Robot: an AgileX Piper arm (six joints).
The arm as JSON. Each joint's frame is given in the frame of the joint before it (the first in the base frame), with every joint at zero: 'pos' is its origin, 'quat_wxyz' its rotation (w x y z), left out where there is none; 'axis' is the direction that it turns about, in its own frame. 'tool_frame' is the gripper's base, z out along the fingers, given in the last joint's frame.
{
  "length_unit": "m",
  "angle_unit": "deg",
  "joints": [
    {
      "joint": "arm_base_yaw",
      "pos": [
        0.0,
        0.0,
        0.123
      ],
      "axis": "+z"
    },
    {
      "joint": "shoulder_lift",
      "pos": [
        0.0,
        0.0,
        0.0
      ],
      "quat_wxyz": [
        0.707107,
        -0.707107,
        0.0,
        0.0
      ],
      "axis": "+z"
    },
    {
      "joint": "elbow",
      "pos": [
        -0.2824,
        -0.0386,
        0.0
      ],
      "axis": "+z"
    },
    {
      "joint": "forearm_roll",
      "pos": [
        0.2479,
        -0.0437,
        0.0
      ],
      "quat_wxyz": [
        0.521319,
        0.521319,
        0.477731,
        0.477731
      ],
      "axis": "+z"
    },
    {
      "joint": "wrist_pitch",
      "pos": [
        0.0,
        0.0,
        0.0
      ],
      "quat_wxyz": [
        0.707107,
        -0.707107,
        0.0,
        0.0
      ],
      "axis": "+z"
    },
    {
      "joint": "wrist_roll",
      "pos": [
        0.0,
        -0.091,
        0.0
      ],
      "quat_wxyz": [
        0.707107,
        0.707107,
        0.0,
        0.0
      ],
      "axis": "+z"
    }
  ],
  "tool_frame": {
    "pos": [
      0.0,
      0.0,
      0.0
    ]
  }
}
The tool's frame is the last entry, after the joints.
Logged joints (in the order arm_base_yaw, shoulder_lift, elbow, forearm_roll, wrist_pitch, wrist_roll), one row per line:
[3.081 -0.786 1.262 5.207 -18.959 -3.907]
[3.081 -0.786 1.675 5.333 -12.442 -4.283]
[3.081 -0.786 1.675 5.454 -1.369 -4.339]
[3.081 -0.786 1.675 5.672 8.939 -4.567]
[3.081 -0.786 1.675 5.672 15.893 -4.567]
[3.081 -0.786 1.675 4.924 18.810 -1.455]
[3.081 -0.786 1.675 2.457 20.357 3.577]
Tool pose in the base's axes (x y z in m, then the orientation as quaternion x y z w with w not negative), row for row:
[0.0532 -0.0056 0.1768 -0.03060 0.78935 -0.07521 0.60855]
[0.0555 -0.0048 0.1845 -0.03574 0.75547 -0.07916 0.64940]
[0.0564 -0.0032 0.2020 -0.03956 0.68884 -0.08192 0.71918]
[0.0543 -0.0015 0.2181 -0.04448 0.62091 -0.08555 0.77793]
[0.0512 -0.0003 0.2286 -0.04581 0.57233 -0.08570 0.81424]
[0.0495 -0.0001 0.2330 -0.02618 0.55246 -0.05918 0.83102]
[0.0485 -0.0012 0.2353 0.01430 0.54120 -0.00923 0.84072]
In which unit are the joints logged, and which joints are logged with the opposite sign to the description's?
The joints are logged in degrees. Opposite sign: arm_base_yaw, forearm_roll, wrist_pitch.
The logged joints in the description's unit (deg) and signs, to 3 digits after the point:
[-3.081 -0.786 1.262 -5.207 18.959 -3.907]
[-3.081 -0.786 1.675 -5.333 12.442 -4.283]
[-3.081 -0.786 1.675 -5.454 1.369 -4.339]
[-3.081 -0.786 1.675 -5.672 -8.939 -4.567]
[-3.081 -0.786 1.675 -5.672 -15.893 -4.567]
[-3.081 -0.786 1.675 -4.924 -18.810 -1.455]
[-3.081 -0.786 1.675 -2.457 -20.357 3.577]

